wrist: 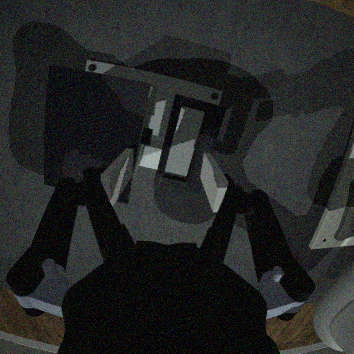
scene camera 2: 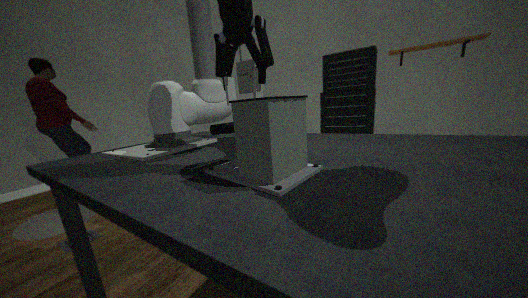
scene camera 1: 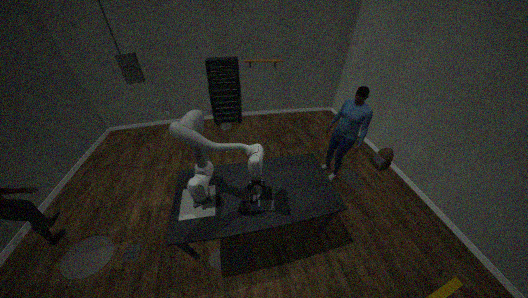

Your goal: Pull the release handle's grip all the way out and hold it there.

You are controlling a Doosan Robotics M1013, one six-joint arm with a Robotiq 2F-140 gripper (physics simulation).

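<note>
The release handle's housing is a pale upright box with a dark top. It stands on a light base plate bolted to the table. The grip looks like a black rectangular frame, right of the box in the wrist view; in scene camera 2 it does not show clearly. My gripper is open and empty, pointing down. In the wrist view its fingertips lie either side of the grip's near end. In scene camera 2 they hang near the height of the box top. How far out the grip stands is unclear.
The dark table carries the arm's light mounting plate. A person in blue stands beyond the table; a person in red shows at the left. A dark cabinet stands behind. The light is dim.
</note>
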